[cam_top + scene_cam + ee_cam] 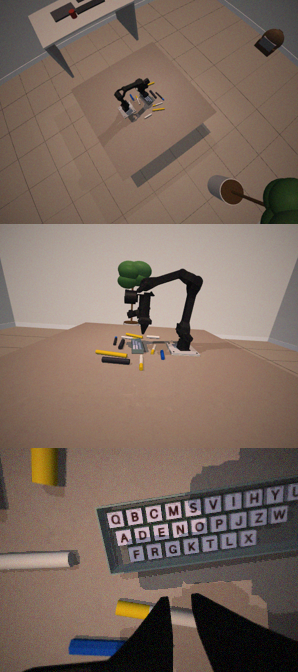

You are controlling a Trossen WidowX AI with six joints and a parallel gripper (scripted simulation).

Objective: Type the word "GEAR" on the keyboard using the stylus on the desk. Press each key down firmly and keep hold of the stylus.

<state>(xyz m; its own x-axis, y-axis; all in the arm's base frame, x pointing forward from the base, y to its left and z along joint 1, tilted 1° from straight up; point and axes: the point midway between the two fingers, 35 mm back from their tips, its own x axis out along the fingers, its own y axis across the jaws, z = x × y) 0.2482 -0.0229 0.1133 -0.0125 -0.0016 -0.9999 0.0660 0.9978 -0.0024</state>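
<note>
Right now my gripper tip is 110 mm past the blue stylus, 90 mm above it and 50 mm to the right of it. From my gripper tip the other things lie so: yellow rod: 160 mm ahead, 90 mm below, 70 mm to the left; then stylus tip: 110 mm behind, 90 mm below, 20 mm to the left.
</note>
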